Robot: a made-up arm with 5 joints.
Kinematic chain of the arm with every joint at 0, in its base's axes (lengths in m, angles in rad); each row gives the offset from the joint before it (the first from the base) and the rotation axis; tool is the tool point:
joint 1: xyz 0 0 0.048 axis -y
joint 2: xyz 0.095 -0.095 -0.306 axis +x
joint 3: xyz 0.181 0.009 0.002 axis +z
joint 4: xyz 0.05 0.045 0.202 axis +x
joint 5: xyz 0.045 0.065 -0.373 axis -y
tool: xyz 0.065 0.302 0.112
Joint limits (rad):
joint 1: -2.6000..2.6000
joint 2: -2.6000..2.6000
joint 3: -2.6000..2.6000
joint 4: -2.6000..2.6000
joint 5: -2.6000..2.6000
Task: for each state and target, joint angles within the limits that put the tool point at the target. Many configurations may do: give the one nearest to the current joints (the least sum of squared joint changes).
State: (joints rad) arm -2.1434 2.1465 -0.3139 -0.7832 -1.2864
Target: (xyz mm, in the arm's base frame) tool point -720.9 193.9 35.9
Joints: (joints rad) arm -2.1908 1.7453 -0.2091 -1.3739 -1.3721
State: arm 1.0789 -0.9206 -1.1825 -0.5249 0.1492
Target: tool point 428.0 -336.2 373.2
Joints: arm 1.2204 -1.2794 -1.3410 -0.7352 0.2443
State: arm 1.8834 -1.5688 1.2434 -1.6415 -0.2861
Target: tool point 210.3 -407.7 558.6
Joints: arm 1.9694 -1.9508 1.3713 -1.1279 -0.4964
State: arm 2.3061 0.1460 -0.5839 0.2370 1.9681
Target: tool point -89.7 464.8 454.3
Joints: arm 2.3114 0.0133 -0.2135 0.5786 2.1130
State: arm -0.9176 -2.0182 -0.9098 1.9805 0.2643
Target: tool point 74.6 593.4 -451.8
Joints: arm -0.7516 -1.8017 -1.1217 2.2530 -0.3541
